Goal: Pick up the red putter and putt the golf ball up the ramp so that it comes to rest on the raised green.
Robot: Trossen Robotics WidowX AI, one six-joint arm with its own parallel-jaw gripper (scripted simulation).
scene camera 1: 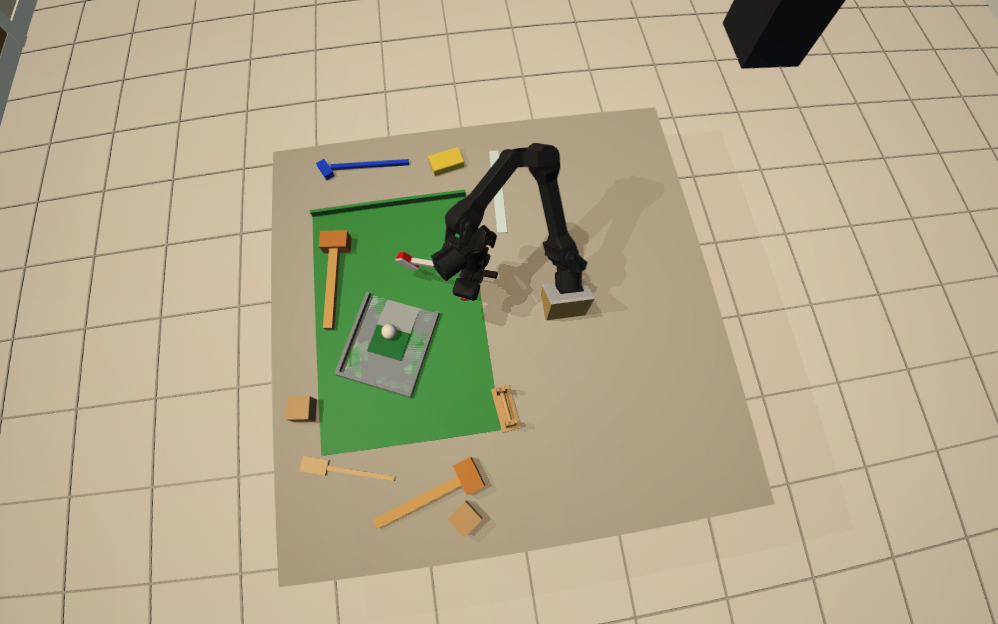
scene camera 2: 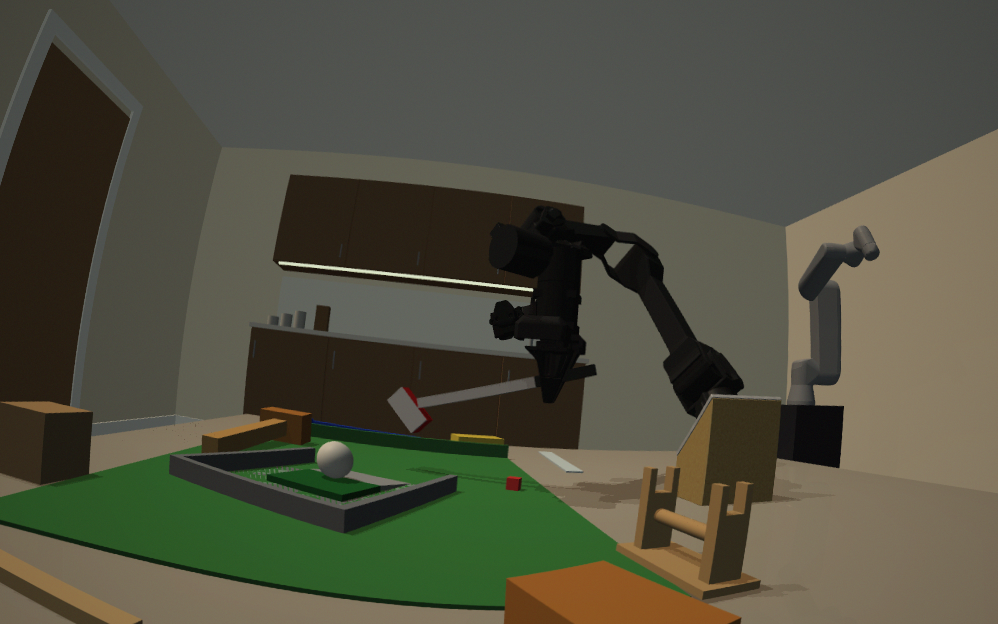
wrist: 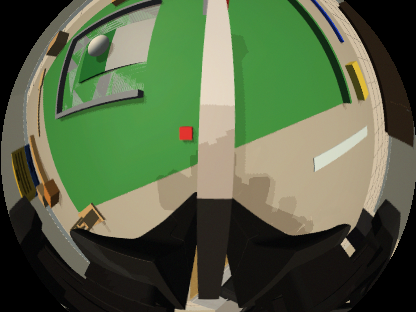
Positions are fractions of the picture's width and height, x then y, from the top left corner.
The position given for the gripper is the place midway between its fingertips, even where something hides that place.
Note:
The gripper (scene camera 2: 0.55,0.65) carries a red putter. Also in view: a grey walled ramp frame (scene camera 2: 0.21,0.75) and a wooden rack (scene camera 1: 0.50,0.64).
The gripper shows as well in the wrist view (wrist: 0.50,0.64). The grey walled ramp frame shows as well in scene camera 1 (scene camera 1: 0.39,0.58).

